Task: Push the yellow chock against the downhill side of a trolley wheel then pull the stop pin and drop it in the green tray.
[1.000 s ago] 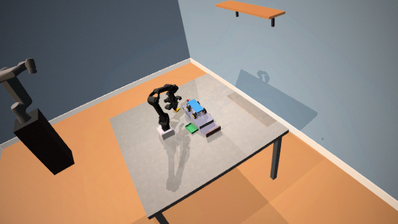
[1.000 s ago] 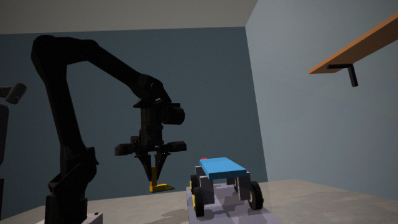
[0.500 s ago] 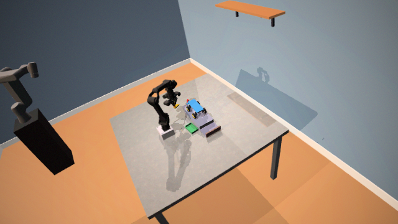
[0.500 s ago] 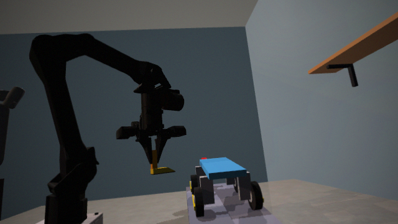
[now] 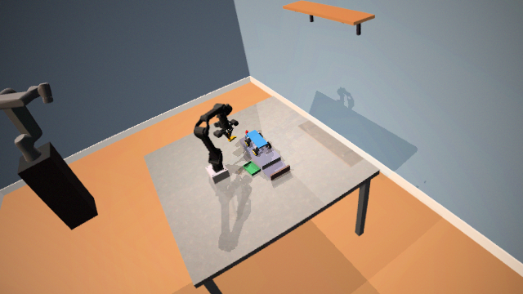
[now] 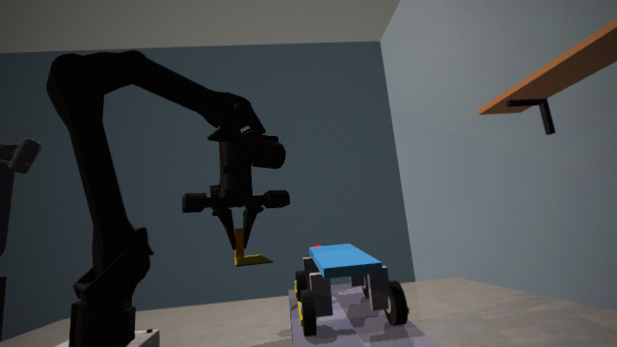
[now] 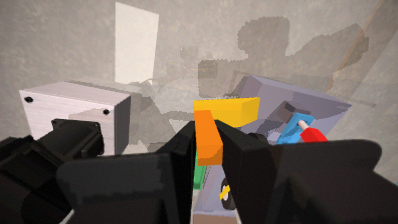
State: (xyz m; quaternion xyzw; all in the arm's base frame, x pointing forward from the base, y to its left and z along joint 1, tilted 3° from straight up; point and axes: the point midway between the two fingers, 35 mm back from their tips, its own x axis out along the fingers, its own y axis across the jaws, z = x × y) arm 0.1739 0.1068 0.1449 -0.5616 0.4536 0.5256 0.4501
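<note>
Now: gripper tip 2 cm short of the yellow chock and 1 cm above it. The rest, counted from my gripper tip: red-headed stop pin: 14 cm ahead, 1 cm to the right, 4 cm below; grey ramp: 15 cm ahead, 13 cm to the right, 13 cm below; blue-topped trolley: 15 cm ahead, 13 cm to the right, 6 cm below.
</note>
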